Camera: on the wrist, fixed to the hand. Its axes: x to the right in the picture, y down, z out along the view.
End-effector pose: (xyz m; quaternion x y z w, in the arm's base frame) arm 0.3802 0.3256 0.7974 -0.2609 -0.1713 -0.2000 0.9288
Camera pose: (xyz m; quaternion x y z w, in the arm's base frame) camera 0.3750 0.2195 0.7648 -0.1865 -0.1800 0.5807 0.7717
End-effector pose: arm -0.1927 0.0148 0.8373 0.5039 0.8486 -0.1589 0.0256
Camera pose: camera -0.2508 0.0177 0.9319 0.8873 0.2034 -0.3423 0.2327
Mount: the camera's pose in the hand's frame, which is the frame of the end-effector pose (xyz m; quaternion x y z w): 0.0117 -0.0720 -0.0838 0.1636 -0.2238 0.6787 0.6801
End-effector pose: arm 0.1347 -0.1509 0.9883 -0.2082 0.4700 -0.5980 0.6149
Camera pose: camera 0.0247 -0.1504 1.0039 0.1442 0.2255 -0.0197 0.9633
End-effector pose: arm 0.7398 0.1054 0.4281 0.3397 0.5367 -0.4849 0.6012
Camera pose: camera 0.6446 0.1592 0.4086 0.5851 -0.0794 -0.0856 0.8025
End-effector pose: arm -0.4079 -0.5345 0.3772 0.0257 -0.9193 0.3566 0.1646
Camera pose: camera -0.3833 -0.5316 0.4855 0.4997 0.6211 -0.4989 0.3400
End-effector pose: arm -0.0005 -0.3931 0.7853 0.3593 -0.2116 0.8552 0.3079
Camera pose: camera 0.0013 -0.2879 0.7495 -0.3425 0.3168 -0.7448 0.4771
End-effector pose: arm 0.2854 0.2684 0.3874 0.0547 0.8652 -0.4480 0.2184
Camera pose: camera 0.2264 0.2915 0.4787 0.5599 0.4291 -0.3102 0.6373
